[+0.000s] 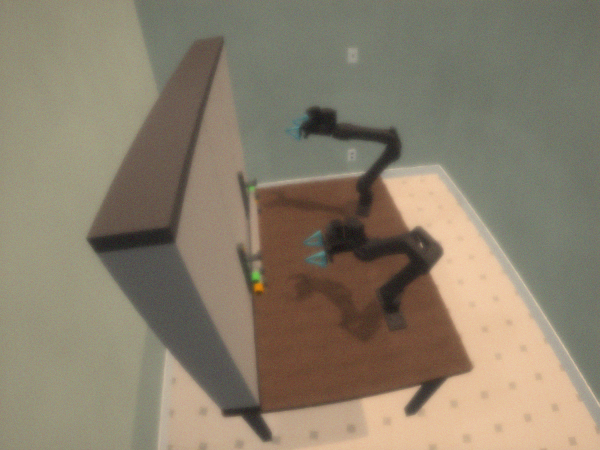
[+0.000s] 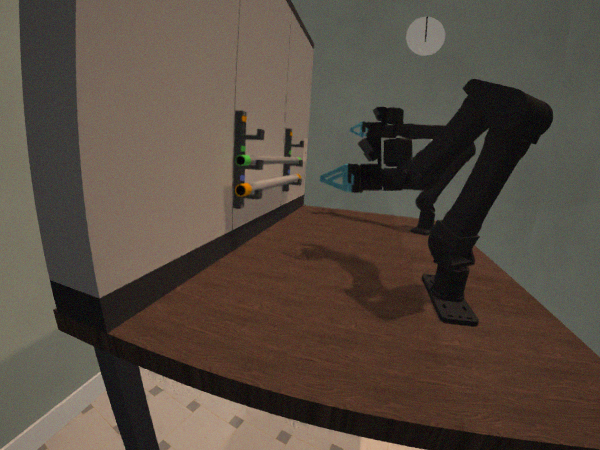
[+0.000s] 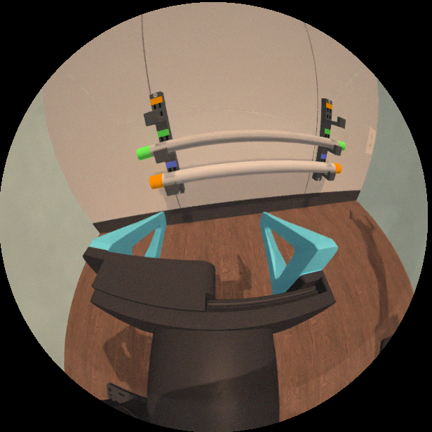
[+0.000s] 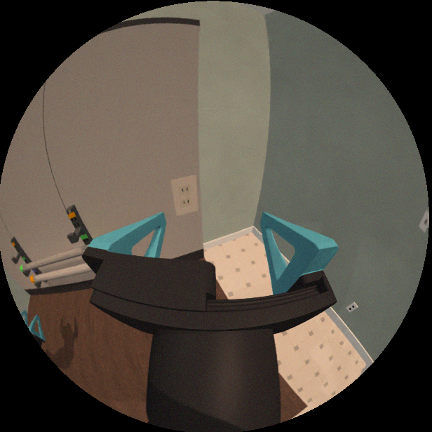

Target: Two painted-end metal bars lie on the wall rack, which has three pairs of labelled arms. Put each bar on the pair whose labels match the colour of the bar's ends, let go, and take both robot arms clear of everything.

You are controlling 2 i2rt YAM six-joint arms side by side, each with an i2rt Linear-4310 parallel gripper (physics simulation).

same spot on pale wall panel: (image 2: 129,119) = (image 1: 242,350)
